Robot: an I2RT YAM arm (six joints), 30 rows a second.
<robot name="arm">
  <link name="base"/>
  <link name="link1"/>
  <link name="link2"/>
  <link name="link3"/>
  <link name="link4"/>
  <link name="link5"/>
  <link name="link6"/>
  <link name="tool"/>
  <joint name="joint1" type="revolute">
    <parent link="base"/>
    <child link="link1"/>
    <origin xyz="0 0 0.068" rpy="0 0 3.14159"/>
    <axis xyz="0 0 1"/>
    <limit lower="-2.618" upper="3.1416"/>
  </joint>
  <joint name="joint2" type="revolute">
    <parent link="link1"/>
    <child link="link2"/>
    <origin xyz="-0.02 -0.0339 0.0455" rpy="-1.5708 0 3.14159"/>
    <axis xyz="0 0 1"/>
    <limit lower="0" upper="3.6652"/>
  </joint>
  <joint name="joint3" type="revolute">
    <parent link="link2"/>
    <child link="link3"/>
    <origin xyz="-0.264 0 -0.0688" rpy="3.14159 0 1.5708"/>
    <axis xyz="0 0 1"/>
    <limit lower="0" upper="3.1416"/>
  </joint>
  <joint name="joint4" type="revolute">
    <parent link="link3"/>
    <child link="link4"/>
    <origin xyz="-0.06 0.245 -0.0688" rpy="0 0 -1.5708"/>
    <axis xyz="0 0 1"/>
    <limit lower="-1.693" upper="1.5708"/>
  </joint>
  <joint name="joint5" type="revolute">
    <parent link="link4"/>
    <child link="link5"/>
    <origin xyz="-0.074 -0.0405 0.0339" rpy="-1.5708 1.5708 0"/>
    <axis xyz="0 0 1"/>
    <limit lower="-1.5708" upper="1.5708"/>
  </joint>
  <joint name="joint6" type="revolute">
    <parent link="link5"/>
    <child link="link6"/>
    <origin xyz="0 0.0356 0.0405" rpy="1.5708 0 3.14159"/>
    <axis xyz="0 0 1"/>
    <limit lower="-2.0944" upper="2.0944"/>
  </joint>
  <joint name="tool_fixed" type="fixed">
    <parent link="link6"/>
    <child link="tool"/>
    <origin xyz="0 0 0" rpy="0 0 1.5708"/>
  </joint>
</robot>
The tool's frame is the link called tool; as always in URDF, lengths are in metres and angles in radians.
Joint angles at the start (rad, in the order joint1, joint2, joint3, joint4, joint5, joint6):
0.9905 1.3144 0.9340 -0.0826 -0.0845 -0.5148
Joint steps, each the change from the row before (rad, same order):
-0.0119 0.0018 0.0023 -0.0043 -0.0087 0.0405
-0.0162 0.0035 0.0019 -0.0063 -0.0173 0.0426
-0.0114 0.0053 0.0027 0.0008 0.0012 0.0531
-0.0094 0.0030 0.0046 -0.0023 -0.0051 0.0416
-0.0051 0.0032 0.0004 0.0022 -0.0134 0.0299
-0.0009 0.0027 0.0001 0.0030 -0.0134 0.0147
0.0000 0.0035 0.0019 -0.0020 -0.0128 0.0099
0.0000 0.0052 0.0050 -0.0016 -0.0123 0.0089
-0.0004 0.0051 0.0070 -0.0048 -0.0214 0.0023
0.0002 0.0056 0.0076 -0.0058 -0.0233 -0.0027
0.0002 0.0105 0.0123 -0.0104 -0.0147 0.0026
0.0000 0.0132 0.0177 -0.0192 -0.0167 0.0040
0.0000 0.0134 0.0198 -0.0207 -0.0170 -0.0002
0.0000 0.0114 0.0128 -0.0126 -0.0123 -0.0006
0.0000 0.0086 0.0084 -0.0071 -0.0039 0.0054
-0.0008 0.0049 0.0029 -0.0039 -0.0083 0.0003
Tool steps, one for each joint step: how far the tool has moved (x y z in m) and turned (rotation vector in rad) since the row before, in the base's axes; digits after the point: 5 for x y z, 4 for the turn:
0.00289 -0.00156 -0.00011 0.0159 0.0374 -0.0222
0.00377 -0.00204 -0.00091 0.0157 0.0445 -0.0200
0.00355 -0.00101 -0.00048 0.0205 0.0423 -0.0366
0.00264 -0.00090 0.00053 0.0185 0.0348 -0.0238
0.00126 -0.00010 -0.00053 0.0158 0.0287 -0.0068
0.00017 0.00057 -0.00041 0.0101 0.0163 0.0043
-0.00001 0.00075 -0.00050 0.0046 0.0147 0.0068
0.00035 0.00120 0.00012 0.0054 0.0128 0.0068
0.00016 0.00127 0.00056 0.0044 0.0116 0.0175
-0.00001 0.00147 0.00053 0.0025 0.0088 0.0220
0.00086 0.00214 0.00026 -0.0019 0.0128 0.0119
0.00113 0.00250 0.00049 -0.0058 0.0185 0.0127
0.00119 0.00260 0.00099 -0.0066 0.0151 0.0148
0.00102 0.00210 -0.00011 -0.0055 0.0112 0.0109
0.00096 0.00152 -0.00034 -0.0032 0.0104 0.0007
0.00046 0.00067 -0.00080 -0.0021 0.0072 0.0061

